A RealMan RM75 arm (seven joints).
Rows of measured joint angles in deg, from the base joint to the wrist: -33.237 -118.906 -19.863 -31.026 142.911 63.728 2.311; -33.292 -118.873 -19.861 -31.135 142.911 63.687 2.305; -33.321 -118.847 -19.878 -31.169 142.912 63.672 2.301; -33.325 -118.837 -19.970 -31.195 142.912 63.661 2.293; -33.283 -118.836 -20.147 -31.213 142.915 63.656 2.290; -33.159 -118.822 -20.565 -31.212 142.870 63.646 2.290; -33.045 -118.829 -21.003 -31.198 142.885 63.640 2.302; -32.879 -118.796 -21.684 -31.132 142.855 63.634 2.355; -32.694 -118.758 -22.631 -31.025 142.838 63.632 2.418; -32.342 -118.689 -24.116 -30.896 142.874 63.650 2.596; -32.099 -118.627 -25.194 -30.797 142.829 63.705 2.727; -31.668 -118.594 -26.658 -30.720 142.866 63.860 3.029; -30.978 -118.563 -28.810 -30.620 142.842 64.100 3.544
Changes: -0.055 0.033 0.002 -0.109 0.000 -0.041 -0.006; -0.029 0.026 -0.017 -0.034 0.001 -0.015 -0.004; -0.004 0.010 -0.092 -0.026 0.000 -0.011 -0.008; 0.042 0.001 -0.177 -0.018 0.003 -0.005 -0.003; 0.124 0.014 -0.418 0.001 -0.045 -0.010 0.000; 0.114 -0.007 -0.438 0.014 0.015 -0.006 0.012; 0.166 0.033 -0.681 0.066 -0.030 -0.006 0.053; 0.185 0.038 -0.947 0.107 -0.017 -0.002 0.063; 0.352 0.069 -1.485 0.129 0.036 0.018 0.178; 0.243 0.062 -1.078 0.099 -0.045 0.055 0.131; 0.431 0.033 -1.464 0.077 0.037 0.155 0.302; 0.690 0.031 -2.152 0.100 -0.024 0.240 0.515
